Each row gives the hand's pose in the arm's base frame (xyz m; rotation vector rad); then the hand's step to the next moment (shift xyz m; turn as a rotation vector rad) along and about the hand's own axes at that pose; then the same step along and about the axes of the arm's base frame.
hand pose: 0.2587 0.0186 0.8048 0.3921 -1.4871 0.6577
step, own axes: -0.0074 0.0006 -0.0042 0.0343 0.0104 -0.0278
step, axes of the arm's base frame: 0.0032 0.0019 -0.0077 0.0139 0.0307 0.0303
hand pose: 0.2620 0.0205 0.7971 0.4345 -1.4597 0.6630
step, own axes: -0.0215 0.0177 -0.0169 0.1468 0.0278 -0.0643
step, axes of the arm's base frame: 0.0017 0.0210 -0.0248 0.0287 0.0838 0.1364
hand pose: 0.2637 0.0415 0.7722 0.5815 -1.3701 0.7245
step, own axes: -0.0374 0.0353 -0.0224 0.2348 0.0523 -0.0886
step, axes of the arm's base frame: -0.0136 0.0354 -0.0414 0.0306 0.1286 0.2196
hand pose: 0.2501 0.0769 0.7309 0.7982 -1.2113 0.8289
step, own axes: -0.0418 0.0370 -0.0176 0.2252 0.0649 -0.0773
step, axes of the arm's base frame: -0.0306 0.0283 -0.0411 0.0129 0.1237 0.2131
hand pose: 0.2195 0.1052 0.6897 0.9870 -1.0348 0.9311
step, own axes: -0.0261 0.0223 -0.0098 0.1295 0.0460 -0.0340
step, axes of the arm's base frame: -0.0249 0.0119 -0.0226 -0.0033 0.0637 0.1264
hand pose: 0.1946 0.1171 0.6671 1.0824 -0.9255 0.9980
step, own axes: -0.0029 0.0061 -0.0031 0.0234 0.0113 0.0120
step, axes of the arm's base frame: -0.0063 0.0035 -0.0018 -0.0054 -0.0056 0.0275
